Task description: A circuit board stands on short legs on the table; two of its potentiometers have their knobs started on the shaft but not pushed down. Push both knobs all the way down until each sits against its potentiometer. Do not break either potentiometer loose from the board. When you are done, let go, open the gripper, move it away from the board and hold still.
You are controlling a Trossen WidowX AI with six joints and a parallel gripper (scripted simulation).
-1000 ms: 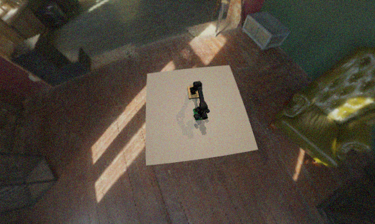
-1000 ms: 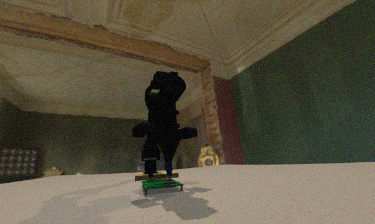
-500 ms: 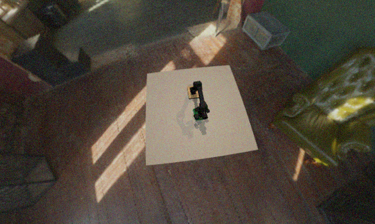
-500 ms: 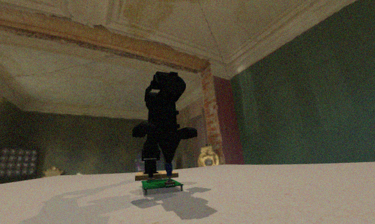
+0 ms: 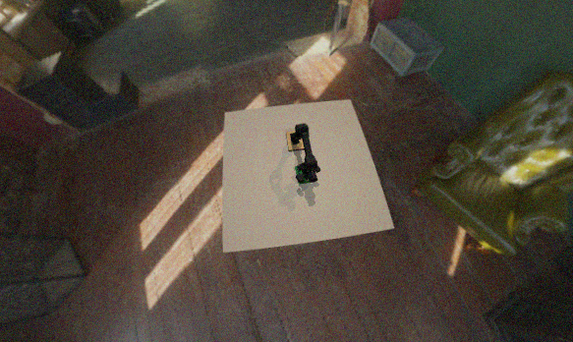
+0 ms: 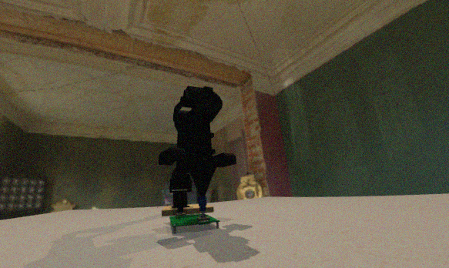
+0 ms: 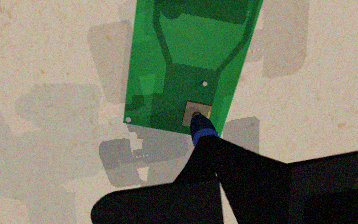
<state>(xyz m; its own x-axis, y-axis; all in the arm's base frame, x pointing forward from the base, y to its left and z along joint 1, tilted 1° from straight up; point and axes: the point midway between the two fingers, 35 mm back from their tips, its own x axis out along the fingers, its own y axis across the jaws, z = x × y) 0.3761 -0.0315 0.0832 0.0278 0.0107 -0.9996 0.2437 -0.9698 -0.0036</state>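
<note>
Right now the blue knob is 1 cm below my gripper tip. Also, from my gripper tip: black knob 11 cm behind, 3 cm to the right, 3 cm below; potentiometer 3 cm below.
</note>
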